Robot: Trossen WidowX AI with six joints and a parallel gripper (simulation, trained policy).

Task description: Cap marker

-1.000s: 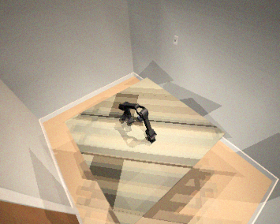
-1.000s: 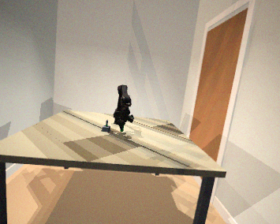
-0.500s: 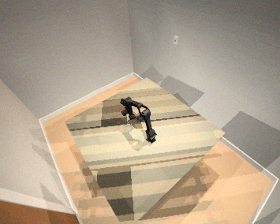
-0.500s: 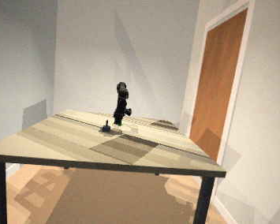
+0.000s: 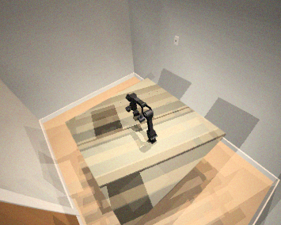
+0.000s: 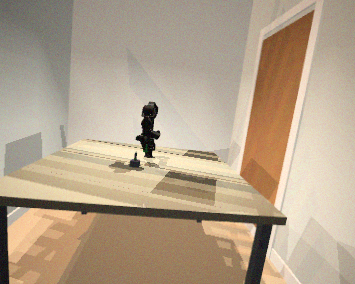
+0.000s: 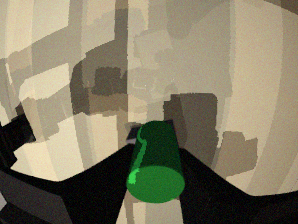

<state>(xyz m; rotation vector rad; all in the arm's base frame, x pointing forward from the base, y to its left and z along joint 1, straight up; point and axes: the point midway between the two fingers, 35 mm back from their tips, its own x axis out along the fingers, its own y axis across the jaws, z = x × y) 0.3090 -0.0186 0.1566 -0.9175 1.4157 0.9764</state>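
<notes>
My gripper tip is 100 mm above the holder block, 60 mm to the left of it and 20 mm past it. Also, from my gripper tip: green cap (10 mm above).
</notes>
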